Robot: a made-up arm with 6 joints.
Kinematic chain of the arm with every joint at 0, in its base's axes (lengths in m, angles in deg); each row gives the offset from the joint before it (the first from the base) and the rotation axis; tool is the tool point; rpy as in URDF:
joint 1: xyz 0 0 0.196 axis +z
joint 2: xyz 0 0 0 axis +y
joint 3: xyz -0.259 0 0.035 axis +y
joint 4: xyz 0.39 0 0.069 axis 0.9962 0 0.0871
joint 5: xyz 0 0 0 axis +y
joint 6: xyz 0.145 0 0.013 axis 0.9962 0 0.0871
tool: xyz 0 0 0 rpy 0 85 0
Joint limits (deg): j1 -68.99..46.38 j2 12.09..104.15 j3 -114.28..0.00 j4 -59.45..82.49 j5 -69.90..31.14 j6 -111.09..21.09
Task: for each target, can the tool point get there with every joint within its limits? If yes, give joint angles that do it. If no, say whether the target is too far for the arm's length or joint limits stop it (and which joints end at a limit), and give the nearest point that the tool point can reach.
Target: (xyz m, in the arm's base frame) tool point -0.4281 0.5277 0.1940
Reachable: no: joint limits stop it (at a limit: joint 2, joint 3, joint 5) | nearest point -0.3409 0.4202 0.6582 | short by 0.484 m
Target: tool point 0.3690 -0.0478 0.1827
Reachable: yes | joints 2.19 65.30 -17.52 40.22 -41.03 -60.36
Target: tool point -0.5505 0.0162 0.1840
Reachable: no: joint limits stop it (at a limit: joint 2, joint 3, joint 5) | nearest point -0.5409 0.0159 0.6582 | short by 0.474 m
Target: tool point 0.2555 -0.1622 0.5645
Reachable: yes | joints -50.24 42.33 -43.77 -48.74 -57.75 -29.06
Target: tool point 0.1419 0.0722 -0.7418
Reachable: no: too far | nearest point 0.1120 0.0570 -0.1023 | short by 0.640 m
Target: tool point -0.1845 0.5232 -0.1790
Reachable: no: joint limits stop it (at a limit: joint 1, joint 2, joint 4) | nearest point 0.0633 0.2307 -0.0155 | short by 0.417 m
